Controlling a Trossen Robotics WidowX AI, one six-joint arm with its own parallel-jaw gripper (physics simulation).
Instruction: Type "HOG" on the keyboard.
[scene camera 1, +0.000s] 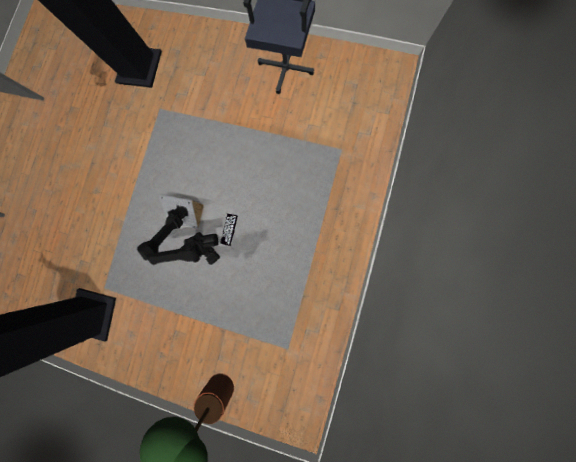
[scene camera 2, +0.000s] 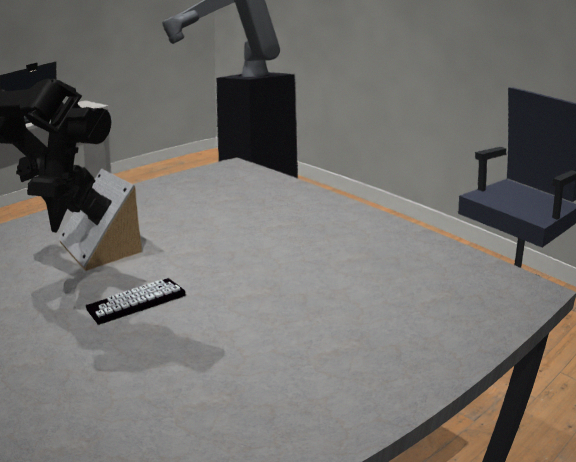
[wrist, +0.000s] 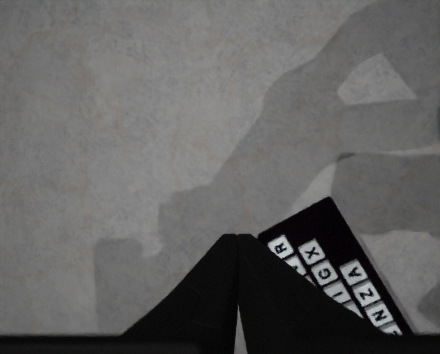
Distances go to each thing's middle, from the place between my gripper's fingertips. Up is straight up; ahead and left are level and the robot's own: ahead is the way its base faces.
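Labels:
Black keyboard (scene camera 2: 91, 308) seen: 14 cm left of my hand, 1 cm ahead of it, 17 cm below it.

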